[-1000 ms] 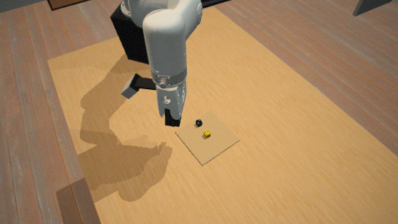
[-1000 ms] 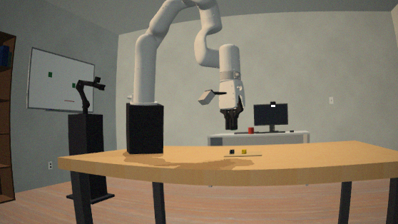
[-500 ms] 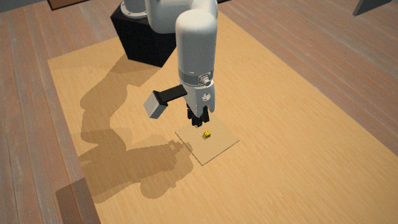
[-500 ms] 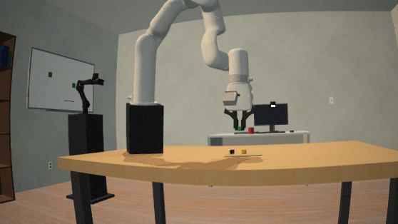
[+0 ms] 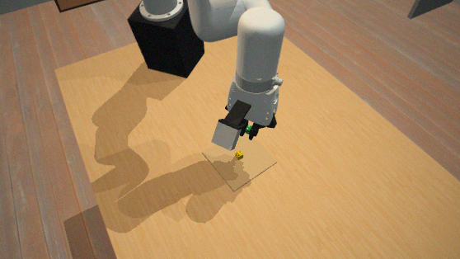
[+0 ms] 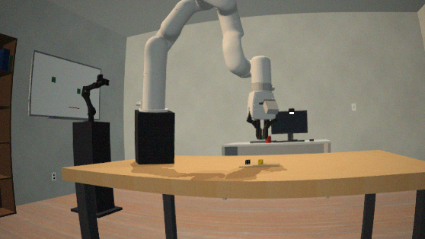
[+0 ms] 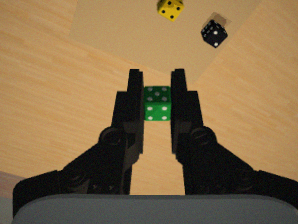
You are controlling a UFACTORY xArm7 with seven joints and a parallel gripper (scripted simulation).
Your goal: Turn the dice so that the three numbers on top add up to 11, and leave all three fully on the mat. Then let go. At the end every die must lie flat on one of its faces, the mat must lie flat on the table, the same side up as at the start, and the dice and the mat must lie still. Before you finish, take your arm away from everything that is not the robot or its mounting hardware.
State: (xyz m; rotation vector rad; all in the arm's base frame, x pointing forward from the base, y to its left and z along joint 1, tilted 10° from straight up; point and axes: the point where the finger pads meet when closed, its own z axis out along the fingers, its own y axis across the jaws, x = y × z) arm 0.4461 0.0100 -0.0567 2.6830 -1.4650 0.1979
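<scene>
Right now the yellow die is 10 cm below my hand and 2 cm to the right of it. The rest, counted from my hand: black die 10 cm below, 5 cm behind, 2 cm to the right; then green die 1 cm to the left, 1 cm below; then tan mat 11 cm below, 2 cm to the right.
</scene>
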